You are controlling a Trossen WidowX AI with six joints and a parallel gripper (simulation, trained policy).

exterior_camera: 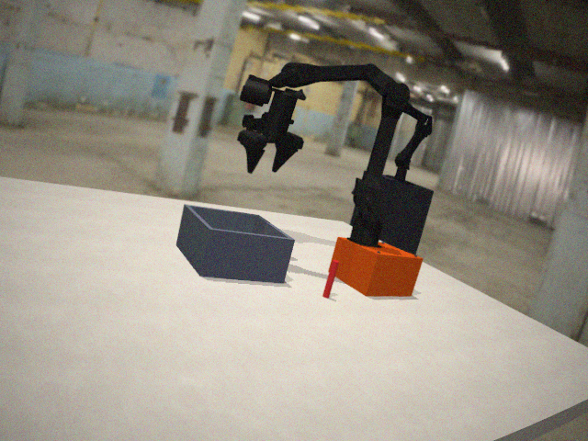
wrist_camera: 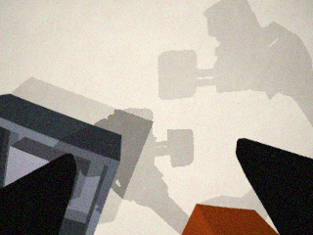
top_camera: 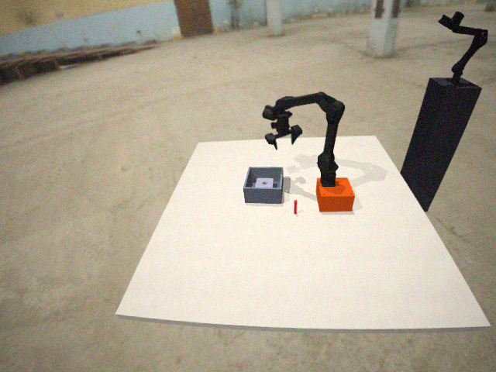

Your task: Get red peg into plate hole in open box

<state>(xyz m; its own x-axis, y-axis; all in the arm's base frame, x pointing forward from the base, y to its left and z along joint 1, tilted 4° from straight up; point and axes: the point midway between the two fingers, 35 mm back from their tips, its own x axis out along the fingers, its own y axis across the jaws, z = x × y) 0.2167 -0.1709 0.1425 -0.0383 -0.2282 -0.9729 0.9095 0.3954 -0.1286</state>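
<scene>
Right now the red peg is 300 mm to the left of my gripper tip, 150 mm below it and 50 mm behind it. Also, from my gripper tip: plate 150 mm below, 140 mm to the left, 110 mm ahead; then grey box 170 mm below, 140 mm to the left, 110 mm ahead.
</scene>
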